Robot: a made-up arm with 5 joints.
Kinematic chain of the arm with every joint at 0, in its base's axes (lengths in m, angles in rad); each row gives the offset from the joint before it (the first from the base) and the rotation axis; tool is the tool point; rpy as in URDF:
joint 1: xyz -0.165 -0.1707 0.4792 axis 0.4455 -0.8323 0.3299
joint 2: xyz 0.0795 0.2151 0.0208 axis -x
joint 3: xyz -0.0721 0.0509 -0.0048 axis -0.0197 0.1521 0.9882
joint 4: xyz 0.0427 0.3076 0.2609 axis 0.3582 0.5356 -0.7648
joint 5: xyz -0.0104 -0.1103 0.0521 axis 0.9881 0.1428 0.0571
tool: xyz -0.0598 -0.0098 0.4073 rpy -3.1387 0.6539 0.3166
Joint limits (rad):
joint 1: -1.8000..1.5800
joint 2: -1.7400..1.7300
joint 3: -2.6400..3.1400
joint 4: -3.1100..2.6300
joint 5: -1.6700..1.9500
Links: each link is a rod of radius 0.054 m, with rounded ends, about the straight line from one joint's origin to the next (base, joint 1, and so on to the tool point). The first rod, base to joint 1, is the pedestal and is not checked.
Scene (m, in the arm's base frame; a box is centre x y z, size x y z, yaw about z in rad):
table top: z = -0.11
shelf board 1: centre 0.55 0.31 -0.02 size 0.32 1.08 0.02 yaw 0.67
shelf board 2: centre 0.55 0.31 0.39 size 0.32 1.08 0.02 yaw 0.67
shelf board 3: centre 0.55 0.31 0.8 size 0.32 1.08 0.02 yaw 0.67
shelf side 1: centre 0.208 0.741 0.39 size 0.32 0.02 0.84 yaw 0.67
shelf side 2: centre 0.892 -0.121 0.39 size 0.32 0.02 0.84 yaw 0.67
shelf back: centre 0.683 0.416 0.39 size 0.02 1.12 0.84 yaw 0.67
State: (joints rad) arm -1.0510 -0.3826 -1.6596 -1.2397 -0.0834
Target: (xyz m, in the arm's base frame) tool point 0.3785 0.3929 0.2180
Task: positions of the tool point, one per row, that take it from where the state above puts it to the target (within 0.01 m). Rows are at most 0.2 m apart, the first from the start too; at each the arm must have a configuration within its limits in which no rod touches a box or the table.
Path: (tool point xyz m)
1: 0.4910 0.1531 0.6178
2: 0.4136 0.0940 0.6182
3: 0.3081 0.0473 0.6073
4: 0.3133 0.1489 0.4884
5: 0.2790 0.2201 0.3523
6: 0.2066 0.2567 0.2180
7: 0.2997 0.3324 0.2068
8: 0.3785 0.3929 0.2180

